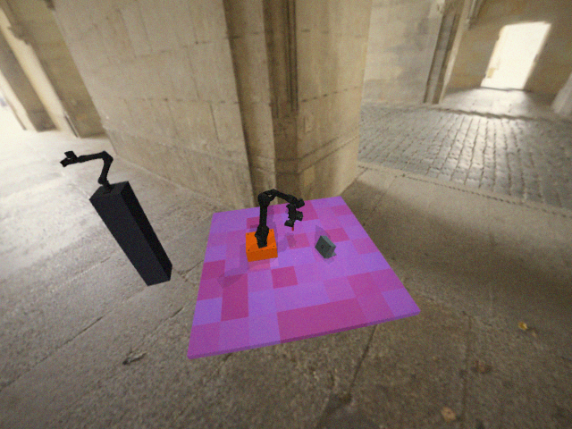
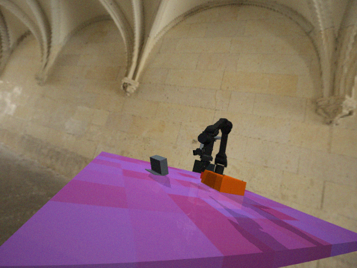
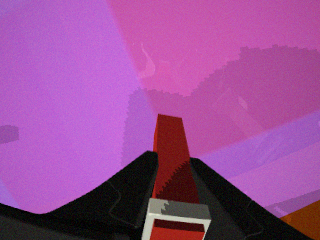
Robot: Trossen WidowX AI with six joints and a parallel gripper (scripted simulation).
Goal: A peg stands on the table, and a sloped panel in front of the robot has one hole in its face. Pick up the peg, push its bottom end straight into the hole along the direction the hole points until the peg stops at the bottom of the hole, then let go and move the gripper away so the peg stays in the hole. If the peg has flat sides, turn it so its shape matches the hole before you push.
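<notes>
Now: gripper tip 160 mm short of the grey sloped panel, 260 mm to the left of it and 40 mm above it. The rest, counted from my gripper tip: red square peg 20 mm above.
</notes>
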